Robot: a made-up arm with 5 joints.
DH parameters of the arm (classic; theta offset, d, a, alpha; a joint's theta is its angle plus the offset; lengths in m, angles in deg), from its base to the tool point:
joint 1: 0 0.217 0 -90
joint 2: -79.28 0 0.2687 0
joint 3: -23.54 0 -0.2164 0
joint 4: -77.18 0 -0.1 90
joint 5: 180 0.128 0 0
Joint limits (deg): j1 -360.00..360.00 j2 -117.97..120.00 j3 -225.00..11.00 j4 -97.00..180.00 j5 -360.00..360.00
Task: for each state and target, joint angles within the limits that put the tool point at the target. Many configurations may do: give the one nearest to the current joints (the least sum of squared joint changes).
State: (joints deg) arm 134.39 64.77 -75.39 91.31 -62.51
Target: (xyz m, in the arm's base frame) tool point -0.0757 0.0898 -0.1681
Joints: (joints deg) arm 130.13 95.58 -80.76 78.07 -62.51
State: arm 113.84 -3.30 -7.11 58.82 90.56
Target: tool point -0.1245 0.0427 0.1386
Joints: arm 161.07 -6.62 -12.32 57.47 90.56
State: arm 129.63 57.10 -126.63 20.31 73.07
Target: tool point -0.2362 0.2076 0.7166
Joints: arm 138.69 39.57 -167.69 -24.02 73.07
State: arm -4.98 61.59 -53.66 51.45 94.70
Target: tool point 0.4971 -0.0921 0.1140
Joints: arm -10.50 45.83 -85.94 36.11 94.70
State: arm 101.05 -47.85 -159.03 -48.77 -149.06
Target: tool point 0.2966 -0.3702 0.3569
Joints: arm 128.70 -58.02 -172.52 -60.54 -149.06
